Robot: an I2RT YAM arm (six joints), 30 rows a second.
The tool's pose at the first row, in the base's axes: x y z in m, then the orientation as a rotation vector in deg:
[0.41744 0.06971 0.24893 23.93 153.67 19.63]
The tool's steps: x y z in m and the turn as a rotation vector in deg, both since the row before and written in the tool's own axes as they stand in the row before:
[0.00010 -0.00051 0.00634 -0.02 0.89 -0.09]
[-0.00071 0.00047 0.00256 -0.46 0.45 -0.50]
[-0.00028 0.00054 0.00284 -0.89 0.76 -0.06]
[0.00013 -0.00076 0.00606 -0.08 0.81 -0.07]
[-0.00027 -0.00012 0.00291 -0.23 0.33 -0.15]
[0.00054 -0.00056 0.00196 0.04 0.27 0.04]
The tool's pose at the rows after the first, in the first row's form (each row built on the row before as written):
[0.41992 0.07038 0.24311 23.74 154.54 19.90]
[0.42171 0.07104 0.24120 22.89 154.90 20.51]
[0.42323 0.07199 0.23892 22.50 155.39 21.91]
[0.42535 0.07260 0.23322 22.31 156.16 22.24]
[0.42668 0.07303 0.23065 22.01 156.43 22.61]
[0.42682 0.07311 0.22855 22.05 156.70 22.65]

